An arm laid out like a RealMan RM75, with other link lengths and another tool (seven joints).
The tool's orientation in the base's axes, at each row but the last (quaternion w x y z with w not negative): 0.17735 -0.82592 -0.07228 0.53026; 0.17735 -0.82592 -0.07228 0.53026; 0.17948 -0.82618 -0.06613 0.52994; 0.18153 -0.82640 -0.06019 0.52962; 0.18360 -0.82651 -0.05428 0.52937
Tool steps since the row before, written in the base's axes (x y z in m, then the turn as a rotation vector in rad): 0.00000 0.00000 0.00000 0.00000 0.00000 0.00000; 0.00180 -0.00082 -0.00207 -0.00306 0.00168 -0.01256; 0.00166 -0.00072 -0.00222 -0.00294 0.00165 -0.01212; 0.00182 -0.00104 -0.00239 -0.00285 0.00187 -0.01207; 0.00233 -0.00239 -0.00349 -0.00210 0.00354 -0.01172
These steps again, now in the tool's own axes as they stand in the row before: 0.00000 0.00000 0.00000 0.00000 0.00000 0.00000; 0.00228 0.00140 -0.00102 0.00989 0.00330 0.00783; 0.00239 0.00135 -0.00083 0.00956 0.00315 0.00755; 0.00252 0.00166 -0.00099 0.00962 0.00292 0.00750; 0.00332 0.00323 -0.00137 0.01012 0.00117 0.00711
